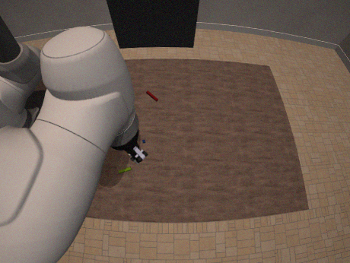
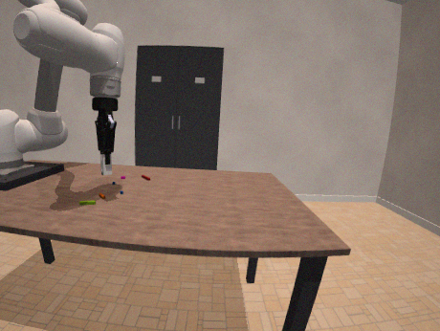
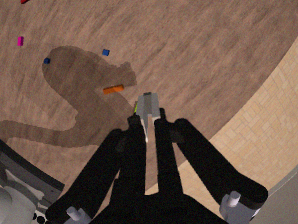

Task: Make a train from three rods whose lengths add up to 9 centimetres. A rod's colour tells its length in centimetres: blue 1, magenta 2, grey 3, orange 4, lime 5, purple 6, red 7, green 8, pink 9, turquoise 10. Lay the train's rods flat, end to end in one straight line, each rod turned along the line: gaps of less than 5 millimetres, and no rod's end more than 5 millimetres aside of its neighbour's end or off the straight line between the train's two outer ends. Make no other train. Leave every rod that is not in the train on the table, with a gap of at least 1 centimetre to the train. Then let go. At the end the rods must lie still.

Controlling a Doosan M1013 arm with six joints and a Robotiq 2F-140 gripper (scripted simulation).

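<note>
Now: hand 13 cm above the orange rod, 5 cm to the right of it and 5 cm past it. From my hand the other things lie so: grey rod 3 cm below; then magenta rod 30 cm to the left, 13 cm below, 6 cm behind; then lime rod 13 cm below, 7 cm behind, 1 cm to the right.
</note>
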